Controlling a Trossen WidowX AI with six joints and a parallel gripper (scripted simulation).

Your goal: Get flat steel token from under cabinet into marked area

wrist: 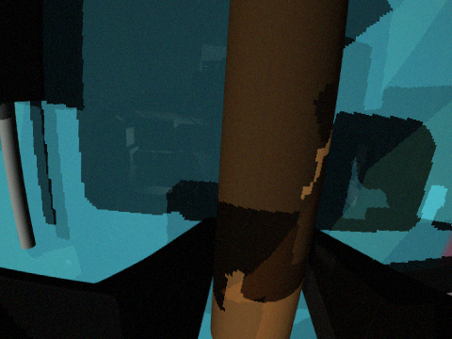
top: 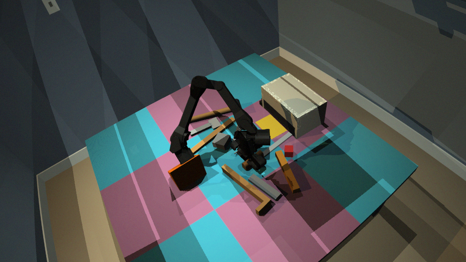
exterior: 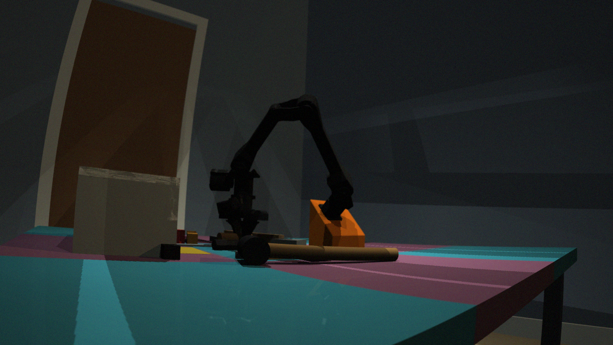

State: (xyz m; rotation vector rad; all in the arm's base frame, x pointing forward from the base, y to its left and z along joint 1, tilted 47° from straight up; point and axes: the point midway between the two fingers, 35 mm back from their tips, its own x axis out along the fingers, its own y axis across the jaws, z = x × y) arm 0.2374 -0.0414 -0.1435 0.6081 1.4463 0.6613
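The small grey cube is 11 cm ahead of my gripper tip and 7 cm to the left of it. Round my gripper tip: orange bar: 10 cm ahead, 15 cm to the right, 1 cm above; then grey bar: 3 cm behind, 14 cm to the right; then screwdriver: 5 cm ahead, 10 cm to the left.
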